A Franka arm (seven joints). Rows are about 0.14 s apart.
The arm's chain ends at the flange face. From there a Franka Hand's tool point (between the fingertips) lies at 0.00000 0.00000 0.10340 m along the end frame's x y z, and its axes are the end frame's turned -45 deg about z.
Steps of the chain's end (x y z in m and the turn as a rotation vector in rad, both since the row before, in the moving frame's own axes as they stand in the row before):
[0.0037 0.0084 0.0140 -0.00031 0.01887 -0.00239]
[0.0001 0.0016 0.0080 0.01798 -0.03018 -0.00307]
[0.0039 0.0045 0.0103 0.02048 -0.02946 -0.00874]
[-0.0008 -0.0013 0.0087 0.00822 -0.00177 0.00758]
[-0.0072 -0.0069 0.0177 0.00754 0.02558 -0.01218]
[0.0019 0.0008 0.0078 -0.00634 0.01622 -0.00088]
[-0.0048 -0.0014 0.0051 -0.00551 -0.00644 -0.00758]
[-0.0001 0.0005 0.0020 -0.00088 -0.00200 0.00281]
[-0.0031 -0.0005 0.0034 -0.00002 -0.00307 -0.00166]
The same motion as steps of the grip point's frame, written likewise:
[-0.0020 0.0100 0.0140 -0.01356 0.01312 -0.00239]
[-0.0020 -0.0023 0.0079 0.03405 -0.00863 -0.00307]
[-0.0011 0.0023 0.0102 0.03531 -0.00635 -0.00874]
[0.0008 -0.0022 0.0087 0.00706 0.00456 0.00758]
[0.0022 -0.0087 0.0177 -0.01276 0.02342 -0.01218]
[0.0015 0.0036 0.0078 -0.01595 0.00699 -0.00088]
[-0.0033 -0.0044 0.0051 0.00066 -0.00845 -0.00758]
[-0.0006 0.0002 0.0020 0.00079 -0.00204 0.00281]
[-0.0021 -0.0028 0.0034 0.00216 -0.00218 -0.00166]

